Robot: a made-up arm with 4 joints.
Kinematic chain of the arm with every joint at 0, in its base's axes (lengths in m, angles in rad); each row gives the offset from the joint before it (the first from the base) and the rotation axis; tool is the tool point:
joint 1: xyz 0 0 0.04 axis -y
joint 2: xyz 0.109 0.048 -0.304 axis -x
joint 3: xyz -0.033 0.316 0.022 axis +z
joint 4: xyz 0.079 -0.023 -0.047 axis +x
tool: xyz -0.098 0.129 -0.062
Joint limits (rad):
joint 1: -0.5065..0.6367
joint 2: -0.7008..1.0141
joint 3: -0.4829..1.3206
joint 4: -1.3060..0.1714
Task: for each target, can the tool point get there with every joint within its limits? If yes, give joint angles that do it. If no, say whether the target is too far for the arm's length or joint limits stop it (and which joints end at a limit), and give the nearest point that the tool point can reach.
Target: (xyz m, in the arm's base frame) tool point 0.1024 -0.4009 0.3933
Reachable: no: joint limits stop it (at a limit: joint 1, joint 2, joint 3, joint 4) | nearest point 0.1368 0.4152 0.0441 | short by 0.888 m
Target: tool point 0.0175 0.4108 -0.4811
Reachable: yes | joints -0.0655 0.2716 0.0594 -0.1847
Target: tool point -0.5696 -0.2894 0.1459
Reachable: no: joint limits stop it (at a limit: joint 1, joint 2, joint 3) | nearest point -0.3319 0.1521 -0.4868 | short by 0.807 m
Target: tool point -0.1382 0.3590 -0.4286
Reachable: yes | joints -0.3895 0.0633 0.5526 -0.8276
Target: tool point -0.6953 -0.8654 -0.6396
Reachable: no: too far | nearest point -0.2740 0.0560 -0.5289 | short by 1.019 m
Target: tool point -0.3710 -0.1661 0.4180
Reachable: no: joint limits stop it (at a limit: joint 1, joint 2, joint 3, joint 4) | nearest point -0.1041 0.3385 -0.0655 | short by 0.748 m
